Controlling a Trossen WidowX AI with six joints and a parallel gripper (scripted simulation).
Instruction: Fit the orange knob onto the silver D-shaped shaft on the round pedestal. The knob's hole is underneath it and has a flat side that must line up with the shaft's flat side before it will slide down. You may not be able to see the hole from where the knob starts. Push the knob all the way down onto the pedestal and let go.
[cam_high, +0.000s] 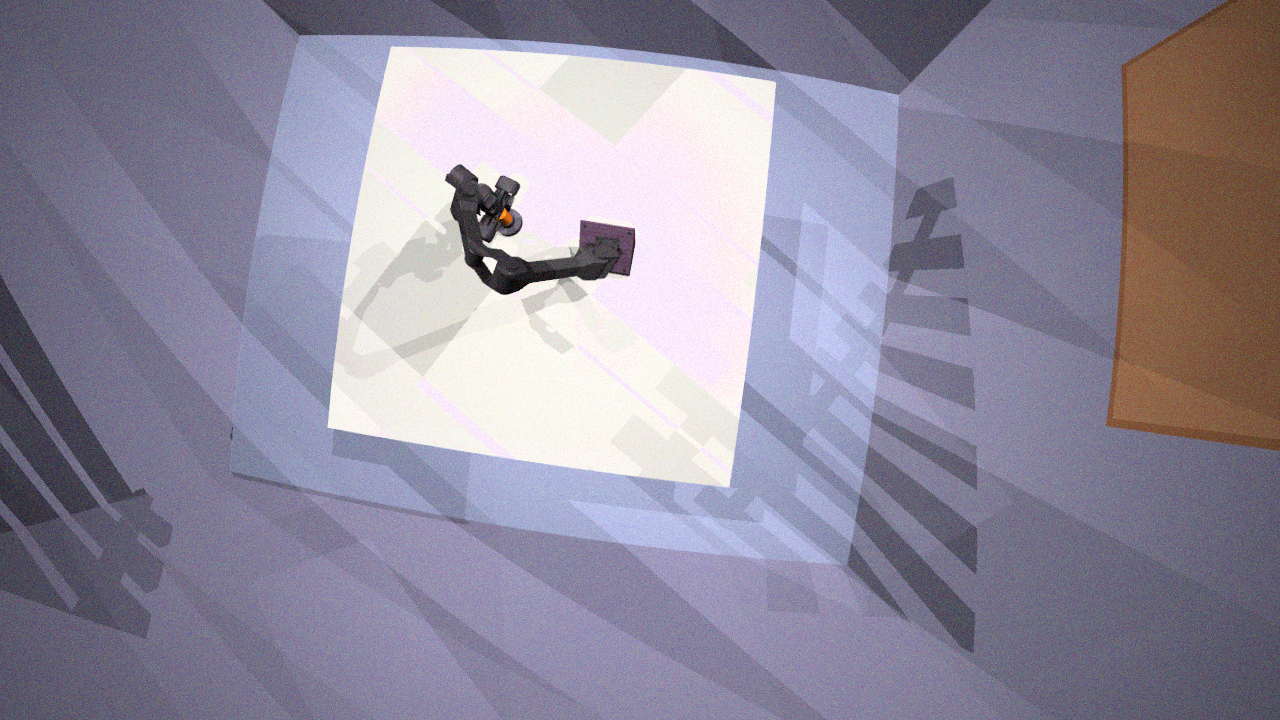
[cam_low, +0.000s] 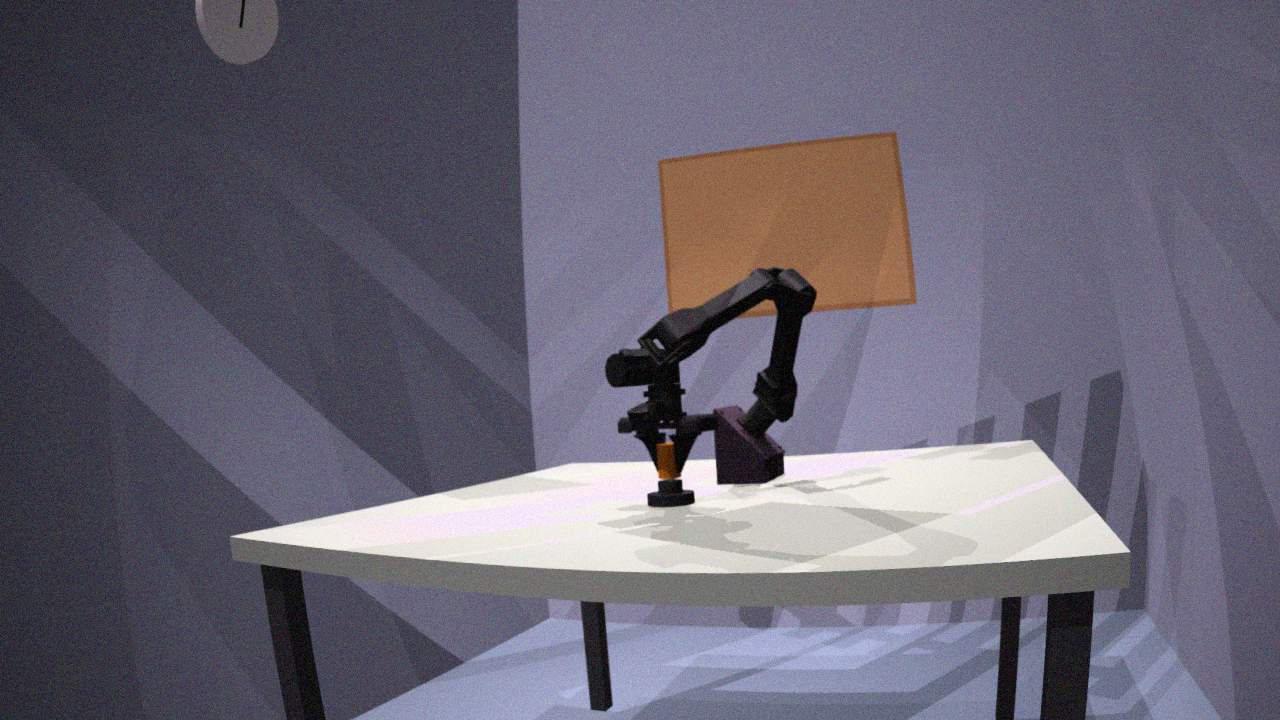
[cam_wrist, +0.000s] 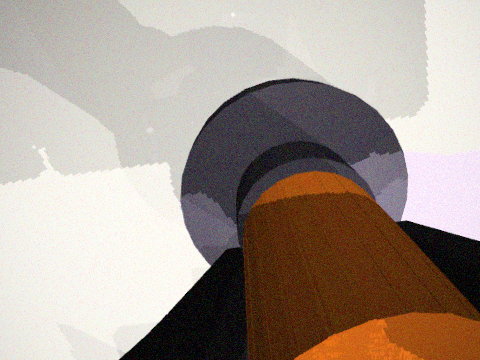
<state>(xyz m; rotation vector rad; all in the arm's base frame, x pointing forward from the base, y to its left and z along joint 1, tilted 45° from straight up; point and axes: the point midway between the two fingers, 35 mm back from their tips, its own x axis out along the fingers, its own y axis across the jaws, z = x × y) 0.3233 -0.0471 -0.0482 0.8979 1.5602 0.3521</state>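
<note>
My gripper tip is 3 cm above the round pedestal. Round my gripper tip: orange knob (3 cm above).
</note>
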